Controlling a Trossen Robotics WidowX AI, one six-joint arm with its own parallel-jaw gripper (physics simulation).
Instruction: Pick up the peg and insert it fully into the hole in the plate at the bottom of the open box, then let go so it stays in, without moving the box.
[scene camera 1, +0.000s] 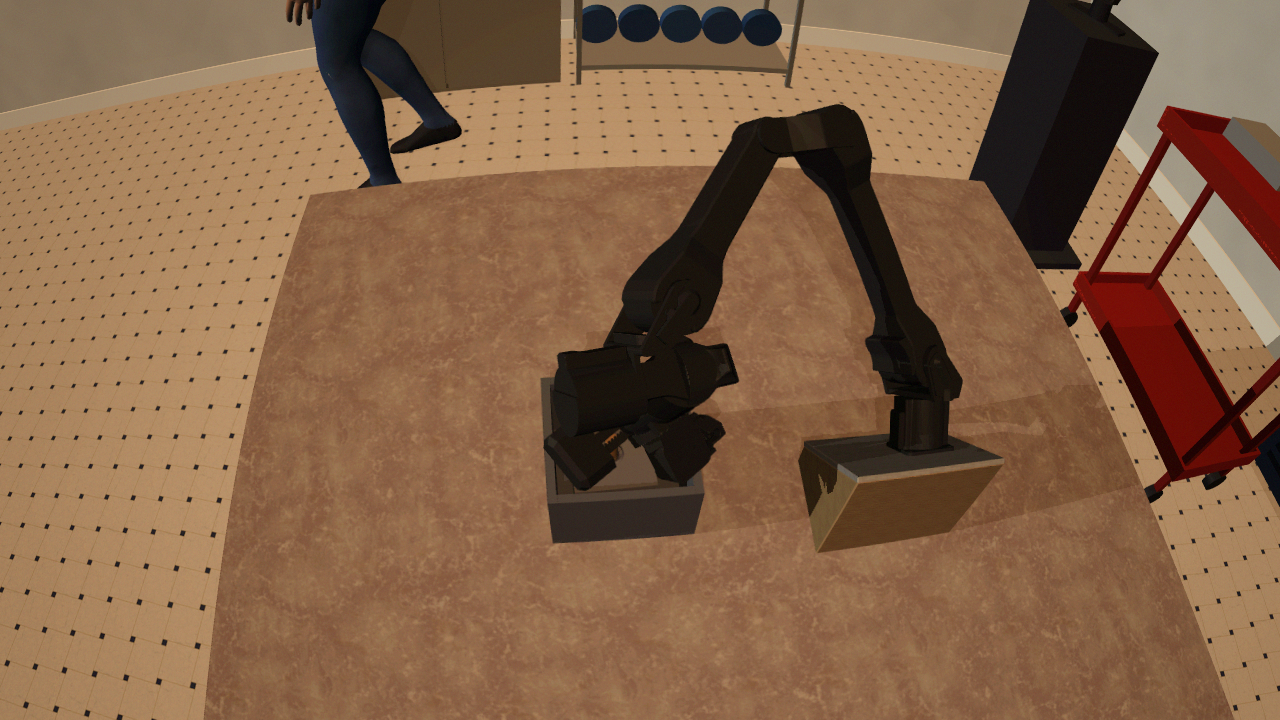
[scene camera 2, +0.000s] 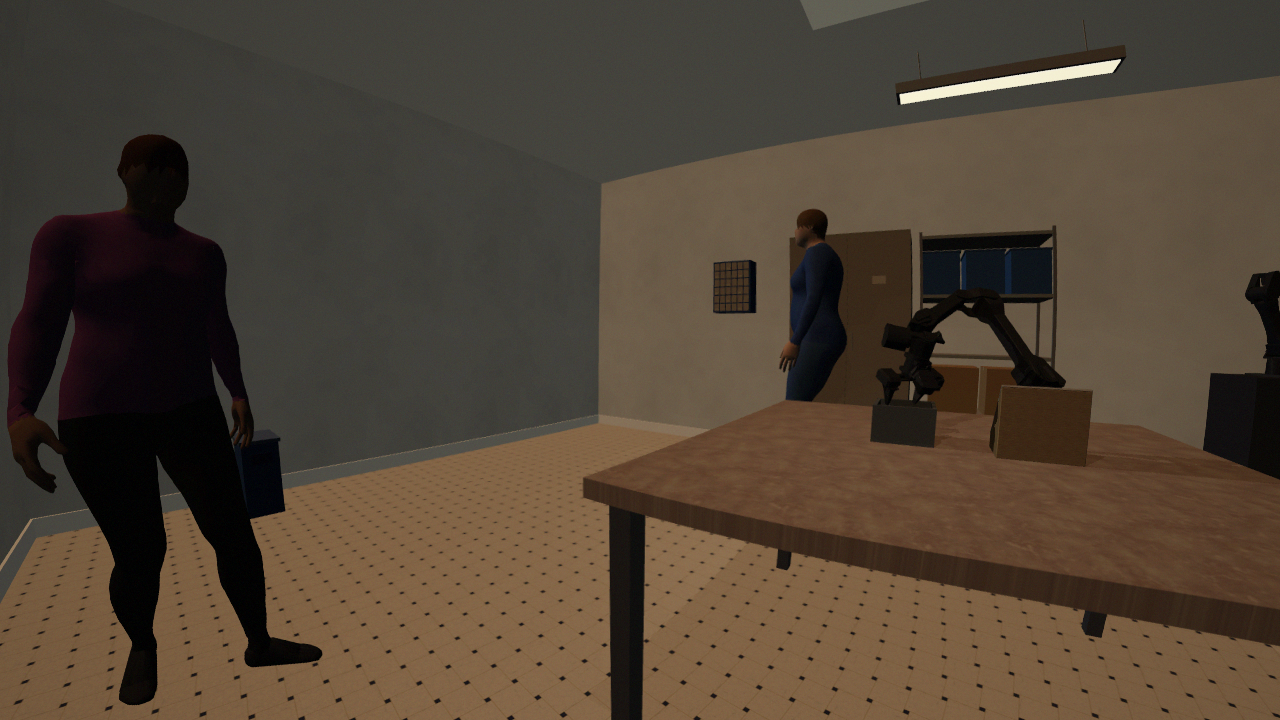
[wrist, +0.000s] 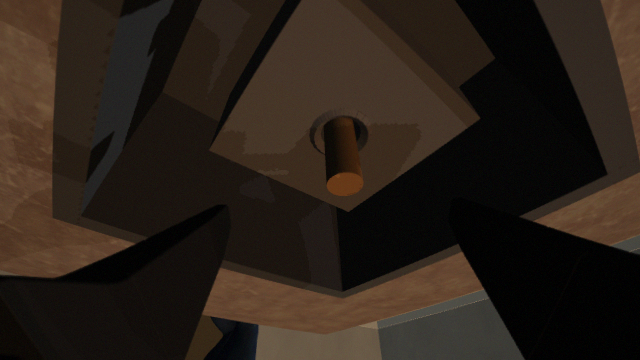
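Where they show: gripper, fingertip midpoint: (scene camera 2: 900, 404) (wrist: 341, 212); arm's base, origin of the base link: (scene camera 1: 919, 447) (scene camera 2: 1048, 413).
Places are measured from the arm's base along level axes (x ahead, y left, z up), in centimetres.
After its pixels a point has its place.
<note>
The orange peg (wrist: 343, 155) @(z -2.6, x 34.1, y -5.7 cm) stands in the ringed hole of the plate (wrist: 330, 65) @(z -4.7, x 32.1, y -4.0 cm) (scene camera 1: 626, 472) @(z -4.7, x 33.1, y -3.7 cm) in the wrist view, with a length of it sticking out above the plate. Its lower part is hidden in the hole. The plate is at the bottom of the dark grey open box (scene camera 1: 624, 519) @(z -5.3, x 33.9, y 1.9 cm) (scene camera 2: 904, 425) @(z -5.4, x 33.5, y 1.8 cm) (wrist: 590, 75) @(z -0.7, x 35.6, y 1.2 cm). My gripper (wrist: 341, 212) @(z -1.1, x 35.1, y -7.1 cm) (scene camera 1: 633, 483) (scene camera 2: 904, 400) @(z -1.1, x 35.1, y -7.1 cm) is open, with its fingertips wide apart at the box opening. In the wrist view they are clear of the peg on both sides. In scene camera 1, the arm and fingers hide much of the box.
A wooden block (scene camera 1: 904, 510) @(z -1.7, x 3.5, y 6.8 cm) (scene camera 2: 1042, 425) @(z -2.0, x 2.8, y 6.8 cm) bears the arm's base to the right of the box. Both stand on the brown table (scene camera 1: 447, 608) @(z -10.4, x 54.4, y 9.8 cm) (scene camera 2: 895, 492) @(z -10.5, x 33.7, y 42.0 cm). A red cart (scene camera 1: 1114, 295) stands beyond the table's right edge. People stand away from the table.
</note>
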